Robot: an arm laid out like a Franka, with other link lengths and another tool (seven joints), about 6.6 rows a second.
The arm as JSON. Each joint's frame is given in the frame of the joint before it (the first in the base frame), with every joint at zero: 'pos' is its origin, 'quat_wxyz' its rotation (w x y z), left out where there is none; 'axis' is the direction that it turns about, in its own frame. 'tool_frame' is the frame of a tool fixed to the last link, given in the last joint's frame.
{
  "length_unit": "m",
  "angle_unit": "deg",
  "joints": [
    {
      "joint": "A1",
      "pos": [
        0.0,
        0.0,
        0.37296
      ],
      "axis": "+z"
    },
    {
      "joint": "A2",
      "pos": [
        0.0,
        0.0,
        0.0
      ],
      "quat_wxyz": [
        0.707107,
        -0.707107,
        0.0,
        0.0
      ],
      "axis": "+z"
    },
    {
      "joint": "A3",
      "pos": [
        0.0,
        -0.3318,
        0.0
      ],
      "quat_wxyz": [
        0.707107,
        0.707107,
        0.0,
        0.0
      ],
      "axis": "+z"
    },
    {
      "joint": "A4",
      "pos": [
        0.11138,
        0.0,
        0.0
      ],
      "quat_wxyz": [
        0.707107,
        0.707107,
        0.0,
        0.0
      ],
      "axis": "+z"
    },
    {
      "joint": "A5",
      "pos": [
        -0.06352,
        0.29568,
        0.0
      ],
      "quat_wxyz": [
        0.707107,
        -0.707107,
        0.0,
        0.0
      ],
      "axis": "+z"
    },
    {
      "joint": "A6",
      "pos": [
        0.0,
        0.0,
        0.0
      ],
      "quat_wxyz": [
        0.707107,
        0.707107,
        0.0,
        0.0
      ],
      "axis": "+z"
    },
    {
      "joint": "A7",
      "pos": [
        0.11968,
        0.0,
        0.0
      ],
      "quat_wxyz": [
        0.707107,
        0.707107,
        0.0,
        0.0
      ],
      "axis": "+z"
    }
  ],
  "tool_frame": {
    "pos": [
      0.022,
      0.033,
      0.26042
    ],
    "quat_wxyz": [
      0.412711,
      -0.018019,
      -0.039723,
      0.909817
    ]
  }
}
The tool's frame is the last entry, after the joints.
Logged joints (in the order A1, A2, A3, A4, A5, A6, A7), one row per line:
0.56, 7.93, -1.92, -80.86, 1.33, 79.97, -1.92
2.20, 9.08, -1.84, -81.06, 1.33, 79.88, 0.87
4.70, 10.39, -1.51, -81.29, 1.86, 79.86, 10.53
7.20, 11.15, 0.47, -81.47, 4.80, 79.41, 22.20
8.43, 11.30, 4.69, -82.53, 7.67, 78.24, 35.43
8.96, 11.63, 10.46, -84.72, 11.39, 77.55, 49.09
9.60, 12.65, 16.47, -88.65, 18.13, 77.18, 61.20
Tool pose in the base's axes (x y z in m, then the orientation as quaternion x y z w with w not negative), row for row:
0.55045, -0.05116, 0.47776, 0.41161, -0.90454, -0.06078, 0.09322
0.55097, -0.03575, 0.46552, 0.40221, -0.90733, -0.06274, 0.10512
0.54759, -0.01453, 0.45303, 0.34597, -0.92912, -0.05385, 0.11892
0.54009, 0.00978, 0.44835, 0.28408, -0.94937, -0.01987, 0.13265
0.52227, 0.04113, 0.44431, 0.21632, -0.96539, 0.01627, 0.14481
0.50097, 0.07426, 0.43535, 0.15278, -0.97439, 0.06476, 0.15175
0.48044, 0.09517, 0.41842, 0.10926, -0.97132, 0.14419, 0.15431
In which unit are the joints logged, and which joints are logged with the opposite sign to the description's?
The joints are logged in degrees. Opposite sign: A5.
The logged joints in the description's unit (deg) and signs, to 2 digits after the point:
0.56, 7.93, -1.92, -80.86, -1.33, 79.97, -1.92
2.20, 9.08, -1.84, -81.06, -1.33, 79.88, 0.87
4.70, 10.39, -1.51, -81.29, -1.86, 79.86, 10.53
7.20, 11.15, 0.47, -81.47, -4.80, 79.41, 22.20
8.43, 11.30, 4.69, -82.53, -7.67, 78.24, 35.43
8.96, 11.63, 10.46, -84.72, -11.39, 77.55, 49.09
9.60, 12.65, 16.47, -88.65, -18.13, 77.18, 61.20

